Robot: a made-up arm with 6 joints.
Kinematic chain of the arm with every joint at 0, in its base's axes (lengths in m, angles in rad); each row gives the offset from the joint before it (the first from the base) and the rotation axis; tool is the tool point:
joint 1: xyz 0 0 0.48 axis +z
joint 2: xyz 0.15 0 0 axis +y
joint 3: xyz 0 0 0.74 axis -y
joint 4: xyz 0 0 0.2 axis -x
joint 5: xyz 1.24 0 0 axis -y
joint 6: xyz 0.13 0 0 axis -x
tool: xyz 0 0 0
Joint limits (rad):
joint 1: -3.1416..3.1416
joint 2: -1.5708..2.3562
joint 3: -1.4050..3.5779
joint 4: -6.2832..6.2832
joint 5: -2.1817..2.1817
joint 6: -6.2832..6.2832
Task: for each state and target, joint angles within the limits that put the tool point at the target. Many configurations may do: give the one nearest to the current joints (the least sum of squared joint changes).
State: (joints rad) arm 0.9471 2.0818 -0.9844 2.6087 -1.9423 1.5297
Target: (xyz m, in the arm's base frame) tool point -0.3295 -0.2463 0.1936
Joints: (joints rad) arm 0.5230 2.0491 -1.3891 2.7007 -2.0662 1.5297
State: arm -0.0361 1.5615 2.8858 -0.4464 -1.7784 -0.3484
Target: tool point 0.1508 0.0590 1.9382
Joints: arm 0.0049 0.9969 3.0291 -0.4695 -1.7084 -0.3484
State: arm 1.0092 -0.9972 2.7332 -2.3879 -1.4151 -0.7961
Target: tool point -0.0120 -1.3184 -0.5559
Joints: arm 1.6224 -1.4893 2.4120 -2.4315 -1.2330 -0.7961
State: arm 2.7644 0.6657 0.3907 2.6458 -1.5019 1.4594
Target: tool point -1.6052 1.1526 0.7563
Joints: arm 2.5503 0.8390 0.4248 2.6395 -1.4577 1.4594
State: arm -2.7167 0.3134 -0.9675 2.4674 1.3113 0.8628
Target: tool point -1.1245 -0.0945 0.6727
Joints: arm -3.1257 -0.2402 -0.7457 2.4994 1.3960 0.8628
